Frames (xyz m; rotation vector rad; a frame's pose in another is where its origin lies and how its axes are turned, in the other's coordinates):
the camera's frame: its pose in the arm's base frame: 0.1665 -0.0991 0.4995 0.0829 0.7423 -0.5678
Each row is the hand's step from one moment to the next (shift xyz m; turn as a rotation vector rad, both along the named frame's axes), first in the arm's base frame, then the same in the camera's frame.
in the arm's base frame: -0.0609 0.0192 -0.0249 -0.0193 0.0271 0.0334
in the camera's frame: -0.0286 -0.0121 -0.0611 -0.0460 0.0088 0.0056
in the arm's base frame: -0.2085 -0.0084 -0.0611 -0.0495 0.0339 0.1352
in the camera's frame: -0.0798 -0.1072 -0.1715 -0.1342 -0.0137 0.0606
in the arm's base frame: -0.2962 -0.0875 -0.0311 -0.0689 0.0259 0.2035
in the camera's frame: -0.1153 -0.2233 -0.1822 -0.1872 -0.0390 0.1014
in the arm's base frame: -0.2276 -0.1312 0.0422 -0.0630 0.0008 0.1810
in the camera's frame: -0.1028 -0.2340 -0.0740 -0.1573 -0.0544 0.0951
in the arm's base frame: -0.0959 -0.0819 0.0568 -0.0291 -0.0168 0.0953
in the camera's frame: -0.0569 -0.1260 0.0049 -0.0725 -0.0411 0.0572
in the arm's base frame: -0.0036 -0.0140 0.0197 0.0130 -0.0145 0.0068
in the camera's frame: -0.0087 -0.0162 0.0161 0.0099 -0.0064 0.0169
